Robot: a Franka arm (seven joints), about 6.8 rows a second.
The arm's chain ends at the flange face. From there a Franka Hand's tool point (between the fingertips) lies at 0.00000 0.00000 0.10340 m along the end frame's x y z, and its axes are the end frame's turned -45 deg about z.
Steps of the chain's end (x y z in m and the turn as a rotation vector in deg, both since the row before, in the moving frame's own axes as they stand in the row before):
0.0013 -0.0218 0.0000 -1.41 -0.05 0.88
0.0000 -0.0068 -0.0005 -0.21 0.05 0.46
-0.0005 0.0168 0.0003 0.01 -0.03 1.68
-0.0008 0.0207 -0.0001 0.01 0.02 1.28
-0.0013 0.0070 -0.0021 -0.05 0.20 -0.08
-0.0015 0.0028 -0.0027 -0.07 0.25 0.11
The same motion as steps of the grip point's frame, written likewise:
0.0145 -0.0128 0.0000 -0.96 -1.03 0.88
0.0046 -0.0045 -0.0005 -0.18 -0.11 0.46
-0.0123 0.0115 0.0003 0.03 -0.01 1.68
-0.0152 0.0141 -0.0001 -0.01 0.02 1.28
-0.0057 0.0043 -0.0021 -0.18 0.11 -0.08
-0.0028 0.0013 -0.0027 -0.23 0.13 0.11

